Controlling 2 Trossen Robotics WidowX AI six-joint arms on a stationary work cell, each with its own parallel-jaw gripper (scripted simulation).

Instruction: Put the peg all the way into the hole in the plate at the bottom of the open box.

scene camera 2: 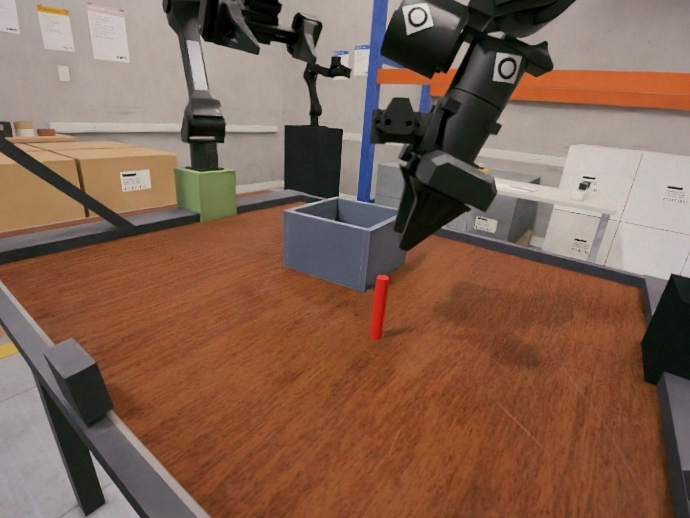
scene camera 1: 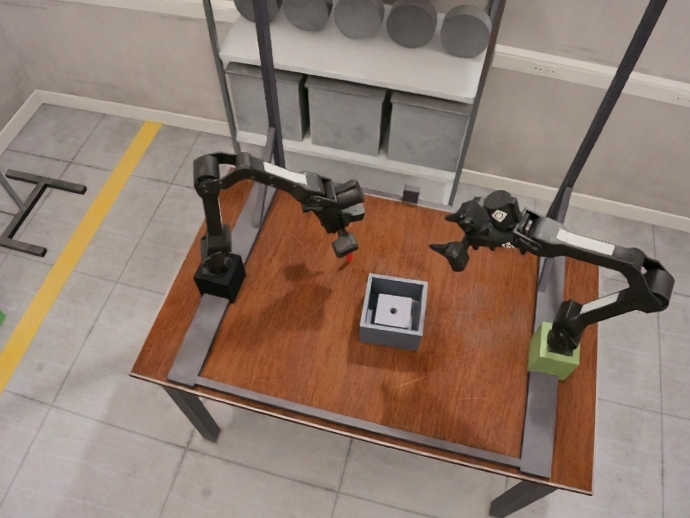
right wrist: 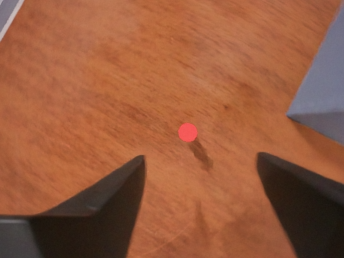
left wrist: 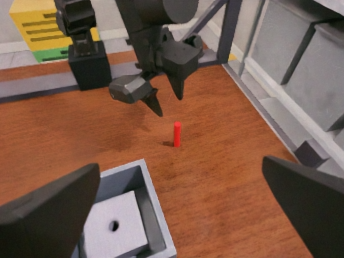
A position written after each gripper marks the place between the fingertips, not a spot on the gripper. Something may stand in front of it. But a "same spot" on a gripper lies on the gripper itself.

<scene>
The left gripper shows in scene camera 2 (288,56), in scene camera 1 and in the left wrist view; in the right wrist view it is out of frame. The right gripper shows in scene camera 2, in scene camera 1 (346,238), in the right wrist view and in the left wrist view (171,108). One and the same spot on the left gripper: (scene camera 1: 439,248) is (left wrist: 22,195). The same spot on the right gripper: (right wrist: 109,212) is (scene camera 2: 412,205).
</scene>
